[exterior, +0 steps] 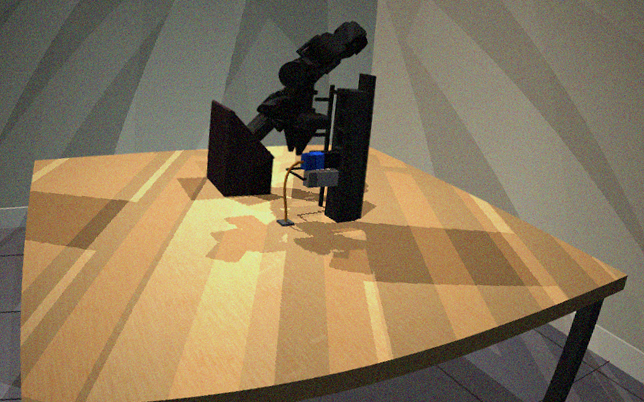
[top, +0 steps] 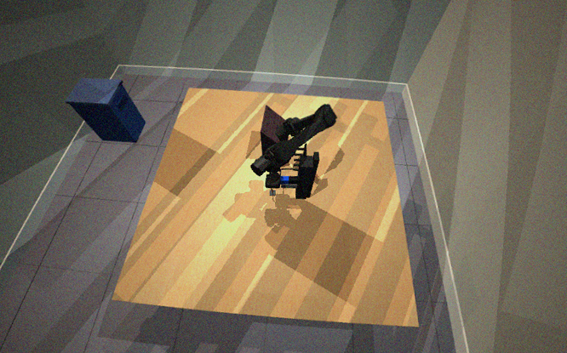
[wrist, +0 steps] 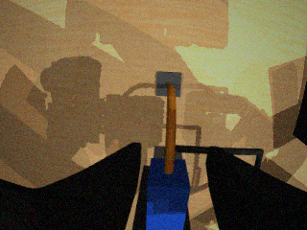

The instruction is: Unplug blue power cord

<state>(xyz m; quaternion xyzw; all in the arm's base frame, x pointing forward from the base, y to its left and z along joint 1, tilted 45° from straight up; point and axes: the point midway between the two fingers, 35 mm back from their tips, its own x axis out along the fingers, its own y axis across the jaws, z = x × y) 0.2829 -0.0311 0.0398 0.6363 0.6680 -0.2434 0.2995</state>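
Right now the blue plug is 1 cm behind my gripper tip, 6 cm to the left of it and 1 cm below it.
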